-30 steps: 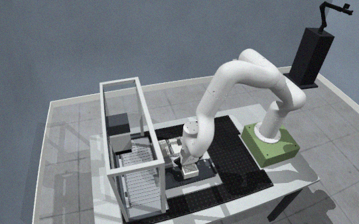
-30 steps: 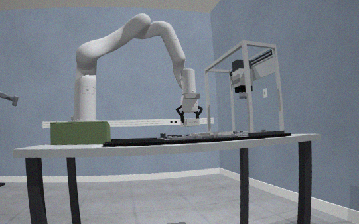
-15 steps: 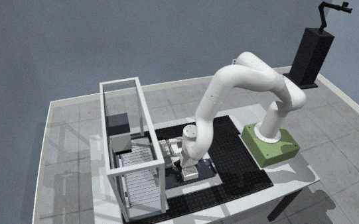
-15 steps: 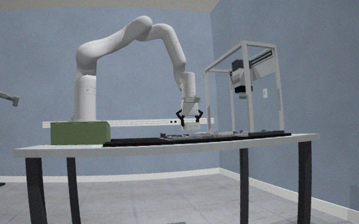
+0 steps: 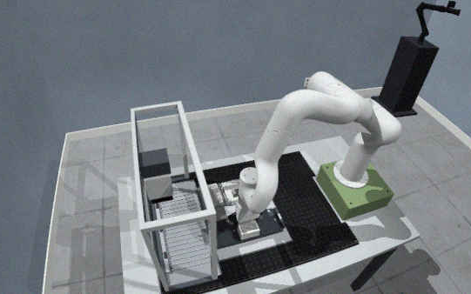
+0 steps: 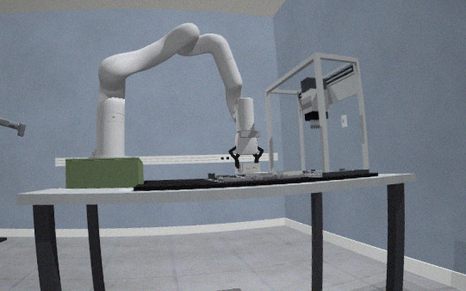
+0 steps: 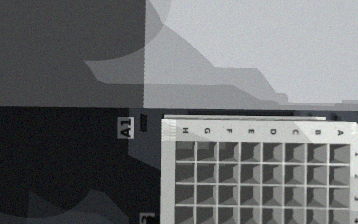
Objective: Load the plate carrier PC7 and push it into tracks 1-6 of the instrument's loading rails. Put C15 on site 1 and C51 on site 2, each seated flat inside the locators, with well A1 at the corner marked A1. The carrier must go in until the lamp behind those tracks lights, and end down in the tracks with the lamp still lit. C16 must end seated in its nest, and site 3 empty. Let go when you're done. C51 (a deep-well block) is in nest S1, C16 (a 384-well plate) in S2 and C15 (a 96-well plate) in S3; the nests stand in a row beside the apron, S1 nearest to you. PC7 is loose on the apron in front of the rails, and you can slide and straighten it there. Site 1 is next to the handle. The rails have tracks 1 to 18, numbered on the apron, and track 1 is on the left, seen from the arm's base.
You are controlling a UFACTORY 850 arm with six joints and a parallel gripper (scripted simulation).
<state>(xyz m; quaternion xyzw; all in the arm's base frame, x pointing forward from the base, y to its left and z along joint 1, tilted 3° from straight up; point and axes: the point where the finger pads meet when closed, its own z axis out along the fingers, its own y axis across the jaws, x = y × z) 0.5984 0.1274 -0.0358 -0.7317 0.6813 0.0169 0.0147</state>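
The carrier PC7 is 40 mm below my hand and 10 mm behind it.
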